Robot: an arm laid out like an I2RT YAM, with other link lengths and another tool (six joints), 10 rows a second.
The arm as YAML. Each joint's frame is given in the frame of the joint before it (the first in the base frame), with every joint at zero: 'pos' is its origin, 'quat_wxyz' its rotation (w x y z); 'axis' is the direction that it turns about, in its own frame. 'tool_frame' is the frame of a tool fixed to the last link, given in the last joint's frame.
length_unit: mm
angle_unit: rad
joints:
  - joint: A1
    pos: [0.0, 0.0, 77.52]
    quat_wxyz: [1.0, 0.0, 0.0, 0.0]
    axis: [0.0, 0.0, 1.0]
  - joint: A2
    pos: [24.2, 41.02, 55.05]
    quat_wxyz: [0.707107, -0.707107, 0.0, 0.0]
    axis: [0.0, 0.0, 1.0]
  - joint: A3
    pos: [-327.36, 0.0, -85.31]
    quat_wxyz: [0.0, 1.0, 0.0, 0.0]
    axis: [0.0, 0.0, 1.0]
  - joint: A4
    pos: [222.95, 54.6, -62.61]
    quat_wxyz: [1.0, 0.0, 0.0, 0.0]
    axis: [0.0, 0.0, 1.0]
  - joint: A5
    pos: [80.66, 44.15, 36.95]
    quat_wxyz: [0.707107, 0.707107, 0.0, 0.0]
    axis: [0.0, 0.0, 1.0]
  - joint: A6
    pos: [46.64, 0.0, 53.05]
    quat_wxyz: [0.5, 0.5, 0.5, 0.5]
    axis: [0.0, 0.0, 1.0]
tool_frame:
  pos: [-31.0, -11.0, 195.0]
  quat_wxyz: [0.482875, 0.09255, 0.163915, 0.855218]
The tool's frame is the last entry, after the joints.
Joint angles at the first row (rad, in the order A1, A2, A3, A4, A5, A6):
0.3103, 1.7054, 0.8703, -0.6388, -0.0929, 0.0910
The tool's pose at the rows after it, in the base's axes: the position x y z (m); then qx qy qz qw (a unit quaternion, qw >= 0):
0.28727 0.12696 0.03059 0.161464 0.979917 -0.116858 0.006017
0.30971 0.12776 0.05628 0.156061 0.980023 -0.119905 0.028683
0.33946 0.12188 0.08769 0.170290 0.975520 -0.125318 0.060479
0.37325 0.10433 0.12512 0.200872 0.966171 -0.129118 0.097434
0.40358 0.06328 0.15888 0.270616 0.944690 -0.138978 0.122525
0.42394 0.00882 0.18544 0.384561 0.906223 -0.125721 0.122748
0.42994 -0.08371 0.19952 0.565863 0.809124 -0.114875 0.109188
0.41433 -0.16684 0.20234 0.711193 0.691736 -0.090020 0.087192
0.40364 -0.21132 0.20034 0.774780 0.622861 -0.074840 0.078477
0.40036 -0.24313 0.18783 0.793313 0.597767 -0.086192 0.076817
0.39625 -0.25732 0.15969 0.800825 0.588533 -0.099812 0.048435
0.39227 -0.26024 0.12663 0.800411 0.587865 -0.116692 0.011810
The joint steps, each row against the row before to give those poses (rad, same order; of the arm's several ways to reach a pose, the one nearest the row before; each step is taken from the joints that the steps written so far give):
0.0000, -0.0065, 0.0821, -0.0572, 0.0015, -0.0004
-0.0030, -0.0023, 0.1186, -0.0866, 0.0225, -0.0225
-0.0141, -0.0030, 0.1316, -0.0793, 0.0397, 0.0004
-0.0431, -0.0038, 0.1400, -0.0722, 0.0408, 0.0007
-0.0851, 0.0003, 0.1228, -0.0629, 0.0496, 0.0405
-0.1290, 0.0000, 0.0859, -0.0400, 0.0035, 0.1110
-0.1793, 0.0000, 0.0316, -0.0008, 0.0423, 0.2308
-0.1743, 0.0042, -0.0004, 0.0153, 0.0092, 0.2125
-0.0938, 0.0149, -0.0007, 0.0232, 0.0011, 0.1011
-0.0557, 0.0420, 0.0000, 0.0355, 0.0187, 0.0003
-0.0313, 0.0648, 0.0000, 0.0050, -0.0008, -0.0004
-0.0095, 0.0717, 0.0000, -0.0084, 0.0000, 0.0001

